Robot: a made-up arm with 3 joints.
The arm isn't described. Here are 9 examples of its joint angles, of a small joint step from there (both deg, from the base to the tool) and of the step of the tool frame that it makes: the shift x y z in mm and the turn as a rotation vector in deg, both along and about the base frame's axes.
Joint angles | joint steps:
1: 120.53 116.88 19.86 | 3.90 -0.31 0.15
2: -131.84 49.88 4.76 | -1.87 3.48 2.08
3: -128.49 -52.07 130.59 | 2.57 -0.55 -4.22
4: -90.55 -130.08 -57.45 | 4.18 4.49 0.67
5: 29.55 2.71 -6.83 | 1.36 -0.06 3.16
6: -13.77 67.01 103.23 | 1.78 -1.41 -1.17
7: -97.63 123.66 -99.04 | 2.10 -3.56 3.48
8: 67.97 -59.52 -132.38 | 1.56 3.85 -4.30
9: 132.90 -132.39 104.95 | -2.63 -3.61 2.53
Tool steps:
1: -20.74 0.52 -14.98 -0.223 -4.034 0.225
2: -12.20 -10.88 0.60 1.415 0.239 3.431
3: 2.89 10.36 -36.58 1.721 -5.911 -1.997
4: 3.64 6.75 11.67 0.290 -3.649 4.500
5: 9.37 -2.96 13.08 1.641 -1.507 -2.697
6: -5.43 -3.41 6.96 1.479 -0.709 0.144
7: -16.58 -15.36 6.30 1.419 -5.055 -3.747
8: 15.22 -27.02 9.50 -3.543 -5.190 -2.752
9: 16.25 17.40 1.13 -3.716 4.443 1.529
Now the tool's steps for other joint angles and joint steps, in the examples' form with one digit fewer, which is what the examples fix.
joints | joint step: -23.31 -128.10 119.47 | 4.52 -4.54 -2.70
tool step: 39.1 10.6 49.2 3.61 -6.57 -3.26
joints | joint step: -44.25 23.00 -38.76 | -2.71 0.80 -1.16
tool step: -7.9 -3.5 0.7 0.20 3.17 1.32
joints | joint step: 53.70 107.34 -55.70 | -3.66 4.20 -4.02
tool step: -21.1 0.1 0.4 -1.54 7.45 -4.13
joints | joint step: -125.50 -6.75 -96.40 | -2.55 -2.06 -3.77
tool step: -0.8 -15.6 2.9 1.76 2.04 -3.89
